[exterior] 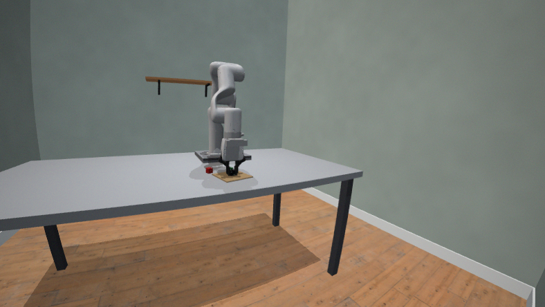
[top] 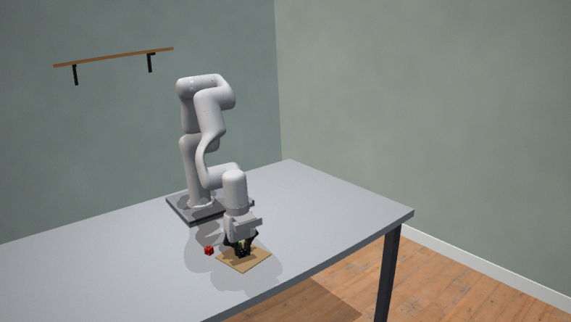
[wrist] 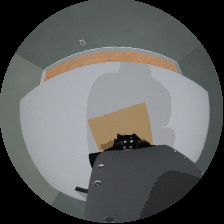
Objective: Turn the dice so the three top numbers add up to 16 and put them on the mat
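The black die lies 10 mm below my hand. The rest, counted from my hand: tan mat: 20 mm below; then red die: 90 mm behind, 90 mm to the right, 10 mm below; then green die: 50 mm behind, 10 mm below.
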